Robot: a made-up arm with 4 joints.
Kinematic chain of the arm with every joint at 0, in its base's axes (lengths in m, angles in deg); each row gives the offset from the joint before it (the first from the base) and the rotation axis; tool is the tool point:
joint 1: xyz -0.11 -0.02 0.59 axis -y
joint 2: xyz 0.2 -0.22 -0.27 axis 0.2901 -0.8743 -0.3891
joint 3: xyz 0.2 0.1 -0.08 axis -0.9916 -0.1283 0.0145
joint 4: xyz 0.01 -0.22 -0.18 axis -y
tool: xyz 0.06 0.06 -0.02
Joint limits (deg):
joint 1: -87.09..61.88
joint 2: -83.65..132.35
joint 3: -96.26..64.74
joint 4: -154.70..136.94
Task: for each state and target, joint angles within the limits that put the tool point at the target. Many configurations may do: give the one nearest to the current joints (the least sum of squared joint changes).
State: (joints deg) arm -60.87 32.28 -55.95 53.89
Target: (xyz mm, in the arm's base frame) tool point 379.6 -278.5 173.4
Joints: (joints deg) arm -16.76 57.65 -34.74 48.80
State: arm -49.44 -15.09 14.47 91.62
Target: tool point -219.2 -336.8 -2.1
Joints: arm -59.00 2.16 21.89 77.13
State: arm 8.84 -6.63 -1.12 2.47
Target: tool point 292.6 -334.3 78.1
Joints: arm -5.93 -9.77 20.95 43.78
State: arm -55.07 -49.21 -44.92 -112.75
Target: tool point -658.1 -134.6 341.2
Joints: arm -63.63 -53.44 -61.53 -113.77
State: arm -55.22 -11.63 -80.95 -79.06
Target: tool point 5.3 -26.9 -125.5
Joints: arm -26.15 6.60 -56.16 -70.63
